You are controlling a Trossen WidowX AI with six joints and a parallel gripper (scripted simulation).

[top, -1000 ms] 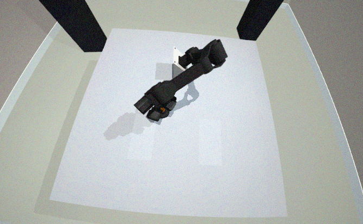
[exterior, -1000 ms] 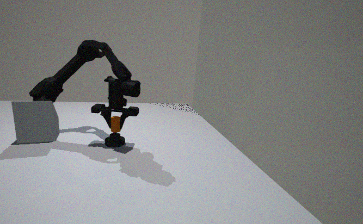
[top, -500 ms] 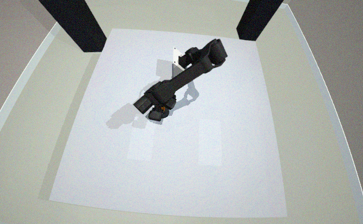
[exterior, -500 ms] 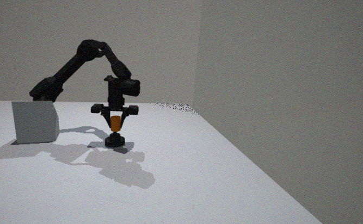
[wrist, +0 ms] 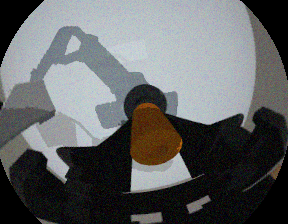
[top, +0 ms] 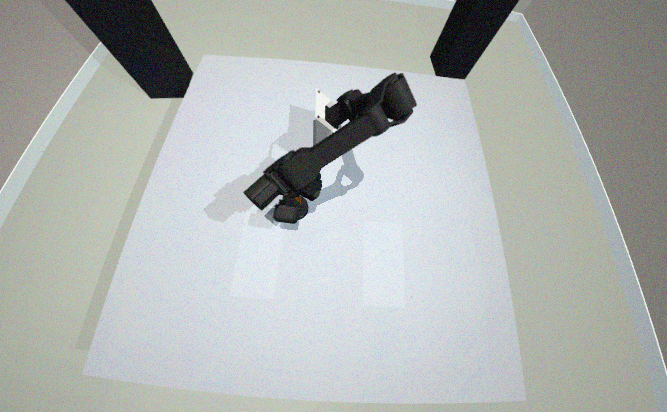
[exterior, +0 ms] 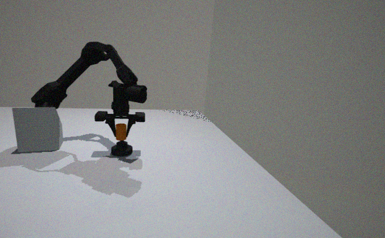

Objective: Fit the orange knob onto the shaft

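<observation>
Now: gripper tip 4 cm above the round black pedestal. Round my gripper tip: orange knob (2 cm above).
</observation>
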